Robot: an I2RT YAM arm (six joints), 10 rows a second.
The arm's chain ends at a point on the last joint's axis. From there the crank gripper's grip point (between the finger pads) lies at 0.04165 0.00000 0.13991 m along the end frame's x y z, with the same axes.
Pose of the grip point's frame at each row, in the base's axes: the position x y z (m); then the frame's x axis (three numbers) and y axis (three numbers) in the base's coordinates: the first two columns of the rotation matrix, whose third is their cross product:
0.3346 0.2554 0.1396 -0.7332 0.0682 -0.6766 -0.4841 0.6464 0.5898
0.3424 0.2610 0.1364 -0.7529 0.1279 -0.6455 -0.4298 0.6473 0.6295
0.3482 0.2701 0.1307 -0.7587 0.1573 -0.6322 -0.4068 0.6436 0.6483
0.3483 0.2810 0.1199 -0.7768 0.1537 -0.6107 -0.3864 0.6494 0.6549
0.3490 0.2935 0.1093 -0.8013 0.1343 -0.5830 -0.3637 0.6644 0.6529
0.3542 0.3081 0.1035 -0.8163 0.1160 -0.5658 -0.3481 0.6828 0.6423
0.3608 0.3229 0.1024 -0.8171 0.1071 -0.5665 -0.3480 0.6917 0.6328
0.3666 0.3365 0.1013 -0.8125 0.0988 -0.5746 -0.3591 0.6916 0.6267
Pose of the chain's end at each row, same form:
0.2983 0.1462 0.2295 -0.7332 0.0682 -0.6766 -0.4841 0.6464 0.5898
0.3040 0.1505 0.2238 -0.7529 0.1279 -0.6455 -0.4298 0.6473 0.6295
0.3086 0.1587 0.2164 -0.7587 0.1573 -0.6322 -0.4068 0.6436 0.6483
0.3111 0.1704 0.2076 -0.7768 0.1537 -0.6107 -0.3864 0.6494 0.6549
0.3159 0.1850 0.2012 -0.8013 0.1343 -0.5830 -0.3637 0.6644 0.6529
0.3237 0.2024 0.1994 -0.8163 0.1160 -0.5658 -0.3481 0.6828 0.6423
0.3305 0.2185 0.1999 -0.8171 0.1071 -0.5665 -0.3480 0.6917 0.6328
0.3362 0.2323 0.1989 -0.8125 0.0988 -0.5746 -0.3591 0.6916 0.6267

